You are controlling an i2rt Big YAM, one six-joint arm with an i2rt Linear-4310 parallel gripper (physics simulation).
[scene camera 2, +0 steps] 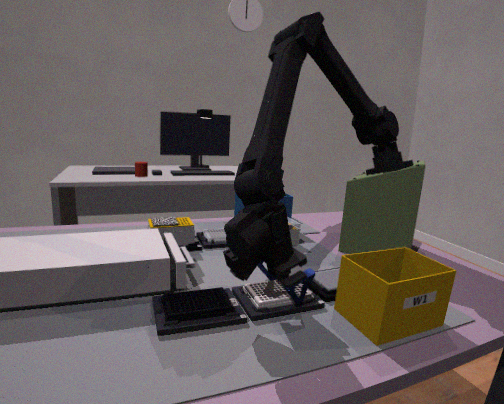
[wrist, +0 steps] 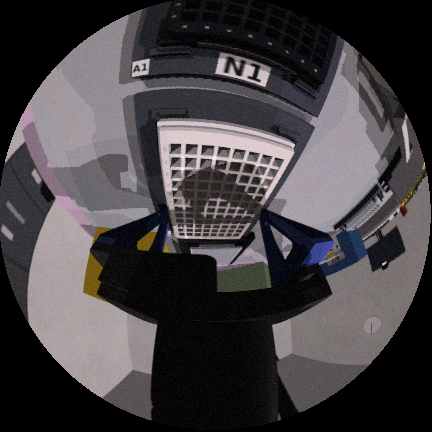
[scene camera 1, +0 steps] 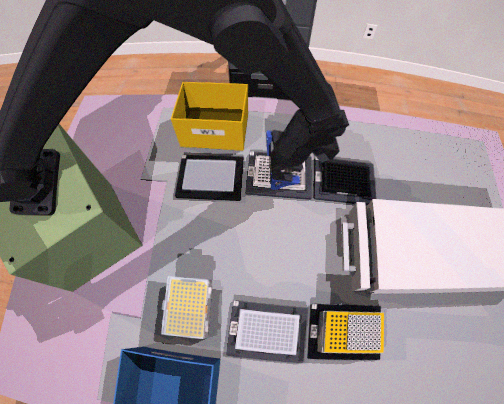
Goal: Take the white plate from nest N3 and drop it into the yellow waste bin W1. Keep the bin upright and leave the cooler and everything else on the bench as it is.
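Pixels of known places: gripper, fingertip midpoint: (scene camera 2: 286,291) (wrist: 214,213) (scene camera 1: 271,172); arm's base, origin of the base link: (scene camera 2: 389,170) (scene camera 1: 36,182).
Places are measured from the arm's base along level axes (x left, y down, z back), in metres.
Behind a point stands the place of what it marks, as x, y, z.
Note:
A white gridded plate (scene camera 1: 261,172) {0.112, 0.230, -0.431} (scene camera 2: 265,294) {0.122, 0.230, -0.514} (wrist: 225,135) {0.110, 0.229, -0.537} lies flat in a dark nest (scene camera 1: 255,190) {0.071, 0.244, -0.413} (scene camera 2: 252,314) {0.155, 0.244, -0.564} (wrist: 225,107) {0.108, 0.244, -0.550} beside the nest labelled N1; its own label is not readable. My gripper (scene camera 1: 273,170) {0.116, 0.239, -0.456} (scene camera 2: 286,286) {0.116, 0.239, -0.456} (wrist: 214,213) {0.116, 0.239, -0.456} is open and empty, pointing down over this plate. Its blue fingertips are near the plate's two long sides, towards the end away from N1; their exact height is hard to tell. The yellow bin W1 (scene camera 1: 215,142) {0.209, 0.226, -0.318} (scene camera 2: 370,310) {0.297, 0.202, -0.407} (wrist: 91,275) {0.309, 0.168, -0.409} stands upright and is partly hidden by a finger in the wrist view.
A black plate (scene camera 1: 345,178) {0.083, 0.232, -0.643} (scene camera 2: 200,303) {0.096, 0.232, -0.646} sits in nest N1. A flat grey pad in a black frame (scene camera 1: 210,175) {0.117, 0.236, -0.304} lies on the other side. Also there are a white box with a handle (scene camera 1: 435,245) {-0.128, 0.172, -0.807}, another white plate (scene camera 1: 267,331) {-0.262, 0.230, -0.413}, two yellow-topped racks (scene camera 1: 186,307) {-0.205, 0.186, -0.254} (scene camera 1: 337,332) {-0.279, 0.183, -0.548} and a blue bin (scene camera 1: 167,387) {-0.376, 0.252, -0.191}.

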